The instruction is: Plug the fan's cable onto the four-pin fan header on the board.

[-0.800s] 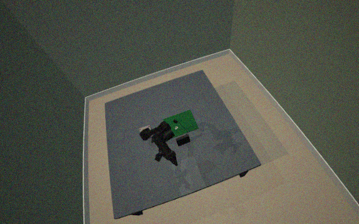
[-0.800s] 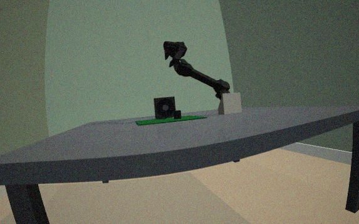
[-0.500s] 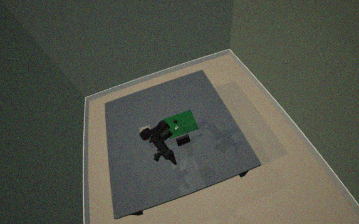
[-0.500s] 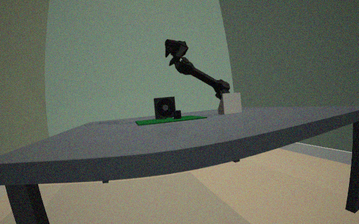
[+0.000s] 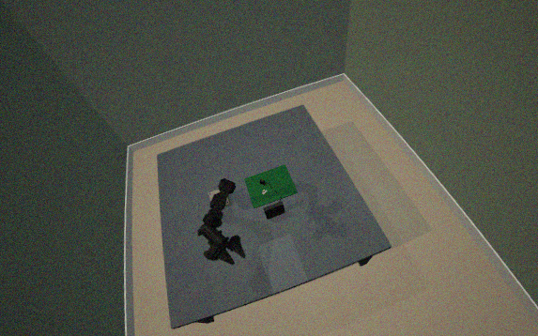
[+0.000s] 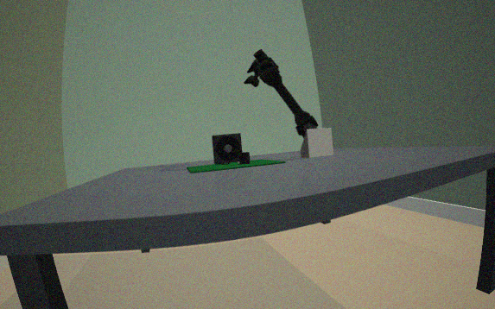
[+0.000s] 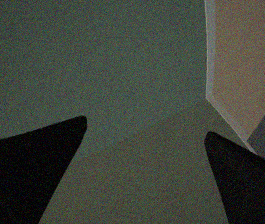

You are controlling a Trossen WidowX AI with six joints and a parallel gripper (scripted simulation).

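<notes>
The black plug is 220 mm ahead of my gripper tip, 590 mm to the left of it and 430 mm below it. The rest, counted from my gripper tip: green board 260 mm ahead, 550 mm to the left, 470 mm below; black fan 220 mm ahead, 350 mm to the left, 400 mm below; white fan header 210 mm ahead, 520 mm to the left, 460 mm below.
</notes>
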